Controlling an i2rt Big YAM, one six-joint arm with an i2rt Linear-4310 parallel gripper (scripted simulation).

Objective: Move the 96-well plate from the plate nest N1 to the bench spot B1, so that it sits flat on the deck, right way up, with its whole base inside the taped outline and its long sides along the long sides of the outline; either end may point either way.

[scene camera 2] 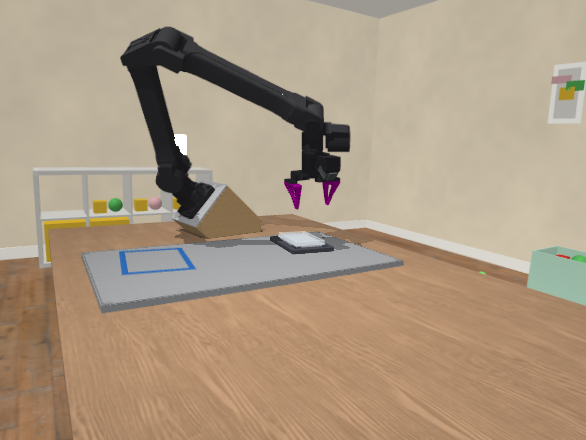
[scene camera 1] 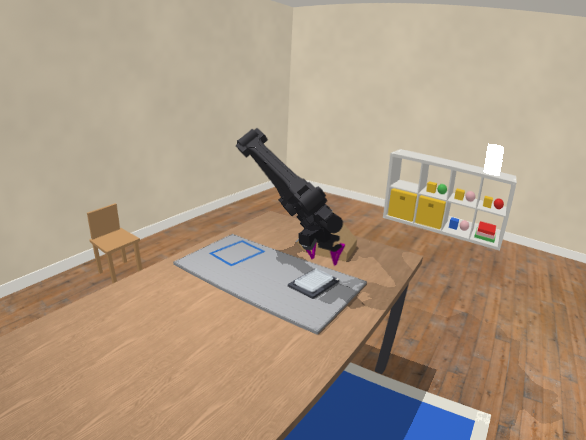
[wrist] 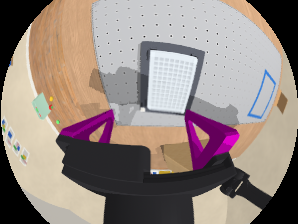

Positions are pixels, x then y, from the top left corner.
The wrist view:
my gripper: 149,113
white 96-well plate: 179,99
dark plate nest: 161,46
